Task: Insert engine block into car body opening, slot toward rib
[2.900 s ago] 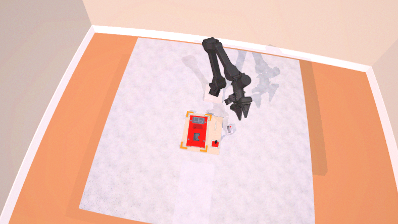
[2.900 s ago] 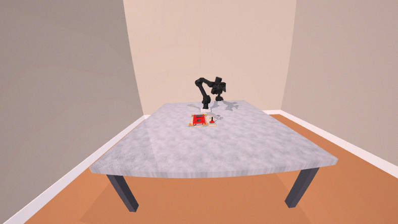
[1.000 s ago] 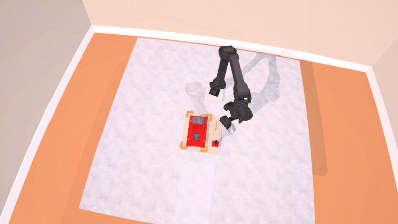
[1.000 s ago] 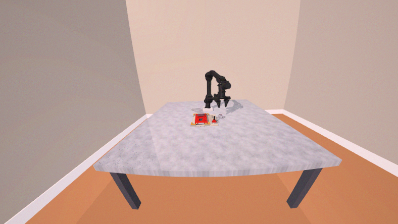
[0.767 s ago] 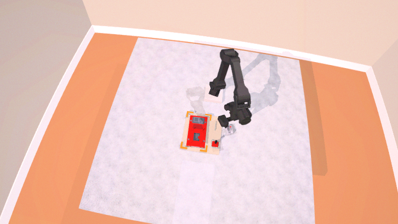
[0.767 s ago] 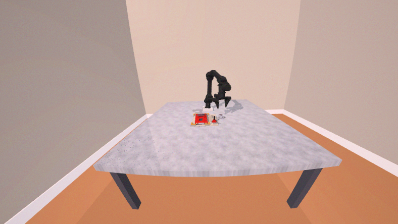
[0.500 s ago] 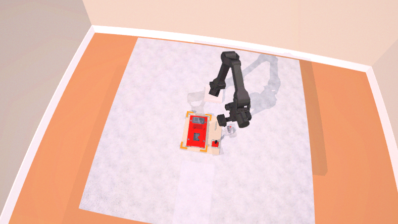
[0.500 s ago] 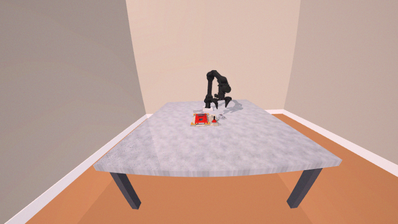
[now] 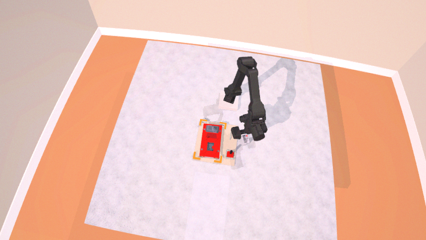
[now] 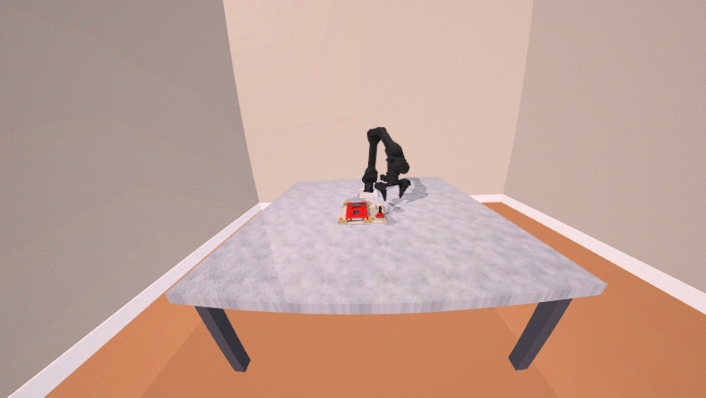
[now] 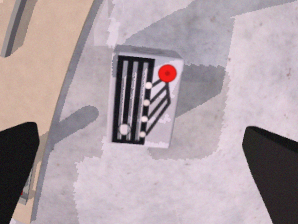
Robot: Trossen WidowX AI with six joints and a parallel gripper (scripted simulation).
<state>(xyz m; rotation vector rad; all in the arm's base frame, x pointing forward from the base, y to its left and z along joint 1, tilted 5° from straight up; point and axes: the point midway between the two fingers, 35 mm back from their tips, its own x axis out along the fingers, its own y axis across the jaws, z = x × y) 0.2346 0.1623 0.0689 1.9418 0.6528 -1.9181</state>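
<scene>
Right now the engine block is 40 mm below my gripper tip.
</scene>
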